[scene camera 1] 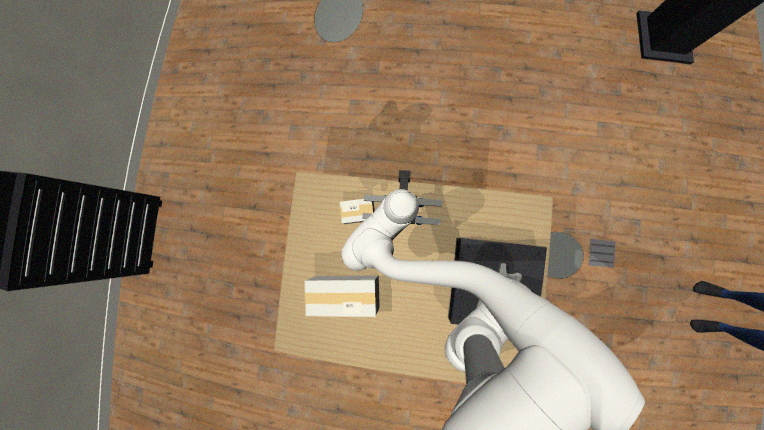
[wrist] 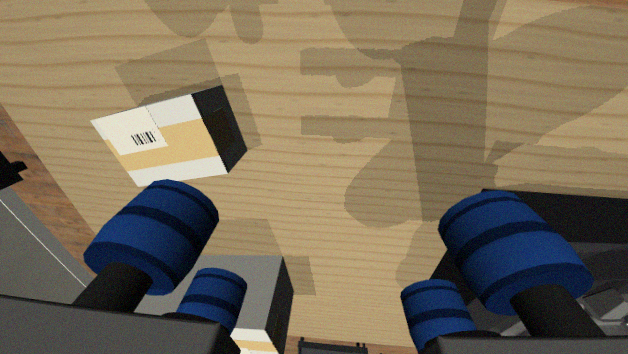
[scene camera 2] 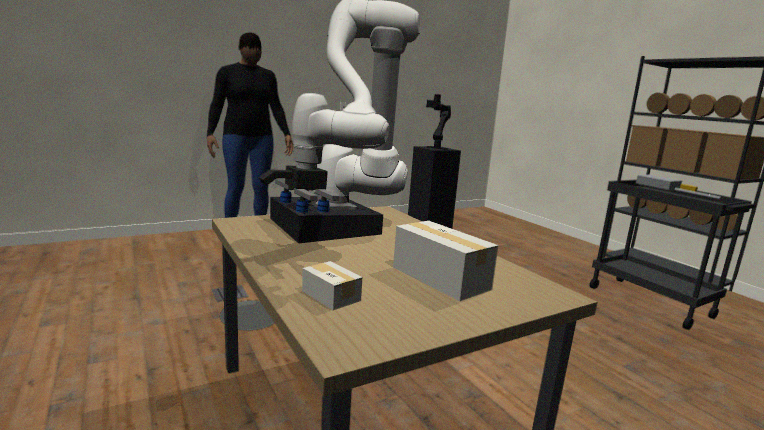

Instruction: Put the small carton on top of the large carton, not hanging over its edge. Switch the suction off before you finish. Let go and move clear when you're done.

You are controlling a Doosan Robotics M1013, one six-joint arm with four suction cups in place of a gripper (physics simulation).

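Seen in the pictures: hand, tool point: (wrist: 324,259) (scene camera 2: 303,206); arm's base, link origin: (scene camera 2: 330,205).
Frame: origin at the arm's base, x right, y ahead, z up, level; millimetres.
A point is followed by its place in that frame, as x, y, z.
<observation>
The small carton (scene camera 1: 350,213) @[291, 681, -20] (scene camera 2: 317,287) @[356, 665, -54] (wrist: 185,142) @[315, 616, -21], white with a yellow band and a barcode label, stands upright on the wooden table (scene camera 1: 417,341) @[-283, 323, -94] (scene camera 2: 454,331) @[109, 972, -94]. The larger carton (scene camera 1: 342,297) @[-77, 665, 57] (scene camera 2: 430,259) @[-9, 707, -7] (wrist: 260,295) @[8, 559, -2], with the same band, stands upright on the table, apart from the small one. My gripper (scene camera 1: 403,209) @[309, 440, 124] (scene camera 2: 304,201) (wrist: 325,250) @[309, 440, 124], with four blue suction cups, is open and holds nothing. It hangs above the table, to the right of the small carton in scene camera 1, where its left bars partly overlap that carton. Part of the large carton is hidden behind a cup in the wrist view.
A black block (scene camera 1: 464,253) @[154, 161, 14] (scene camera 2: 342,228) @[33, 186, -50] (wrist: 595,217) @[216, 45, -36] under the arm's base stands on the table. A person (scene camera 2: 248,101) stands behind the table. A cart (scene camera 2: 668,196) and a shelf rack (scene camera 2: 634,106) stand at the right in scene camera 2.
</observation>
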